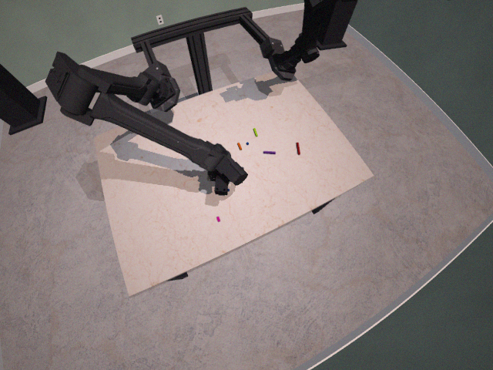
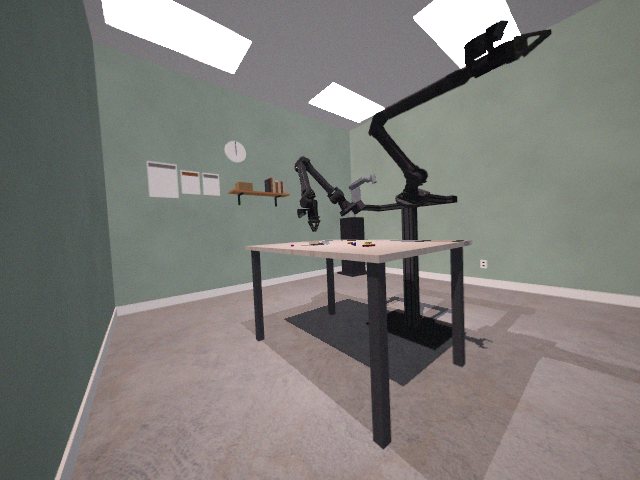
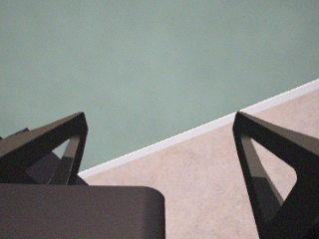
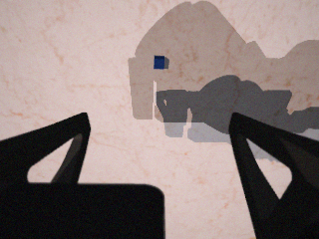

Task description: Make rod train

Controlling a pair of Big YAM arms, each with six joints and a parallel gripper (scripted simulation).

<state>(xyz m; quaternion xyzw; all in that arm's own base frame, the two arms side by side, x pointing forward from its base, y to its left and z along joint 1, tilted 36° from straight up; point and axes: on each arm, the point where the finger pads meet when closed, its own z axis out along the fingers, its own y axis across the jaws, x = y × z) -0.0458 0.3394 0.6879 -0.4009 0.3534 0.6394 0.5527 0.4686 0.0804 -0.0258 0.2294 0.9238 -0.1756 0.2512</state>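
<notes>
Right now my right hand is 120 mm short of the magenta rod, 90 mm to the left of it and 90 mm above it. The rest, counted from my right hand: purple rod 120 mm behind, 250 mm to the left, 90 mm below; orange rod 200 mm behind, 120 mm to the left, 90 mm below; lime rod 260 mm behind, 230 mm to the left, 90 mm below.
</notes>
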